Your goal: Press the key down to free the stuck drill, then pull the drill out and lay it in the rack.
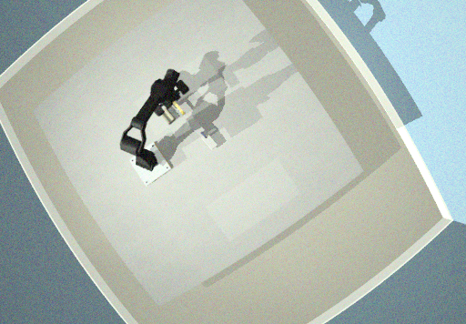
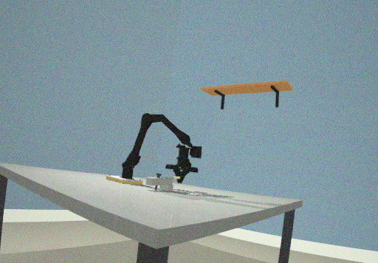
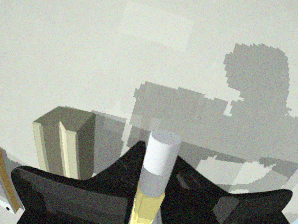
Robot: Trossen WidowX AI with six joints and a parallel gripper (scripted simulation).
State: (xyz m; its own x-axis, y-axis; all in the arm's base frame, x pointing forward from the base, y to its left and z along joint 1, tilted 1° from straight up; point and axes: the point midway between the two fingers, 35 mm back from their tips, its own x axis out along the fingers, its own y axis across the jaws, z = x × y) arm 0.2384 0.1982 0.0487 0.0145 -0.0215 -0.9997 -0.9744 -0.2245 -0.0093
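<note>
The beige forked rack is 60 mm behind my gripper tip, 50 mm to the right of it and 20 mm below it. Also, from my gripper tip: drill 10 mm ahead, 40 mm to the right, 30 mm above; then dark key 60 mm ahead, 220 mm to the right, 20 mm above.
</note>
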